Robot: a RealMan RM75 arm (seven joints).
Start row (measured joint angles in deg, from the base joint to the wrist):
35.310 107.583 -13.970 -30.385 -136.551 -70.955 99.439
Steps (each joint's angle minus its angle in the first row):
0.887 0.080 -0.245 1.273 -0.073 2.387 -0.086
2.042 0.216 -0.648 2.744 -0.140 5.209 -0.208
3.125 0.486 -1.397 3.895 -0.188 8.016 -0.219
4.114 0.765 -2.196 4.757 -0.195 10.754 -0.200
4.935 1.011 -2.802 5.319 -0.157 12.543 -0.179
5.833 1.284 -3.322 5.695 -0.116 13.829 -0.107
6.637 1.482 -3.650 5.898 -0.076 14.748 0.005
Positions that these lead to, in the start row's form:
36.197 107.663 -14.215 -29.112 -136.624 -68.568 99.353
37.352 107.799 -14.618 -27.641 -136.691 -65.746 99.231
38.435 108.069 -15.367 -26.490 -136.739 -62.939 99.220
39.424 108.348 -16.166 -25.628 -136.746 -60.201 99.239
40.245 108.594 -16.772 -25.066 -136.708 -58.412 99.260
41.143 108.867 -17.292 -24.690 -136.667 -57.126 99.332
41.947 109.065 -17.620 -24.487 -136.627 -56.207 99.444

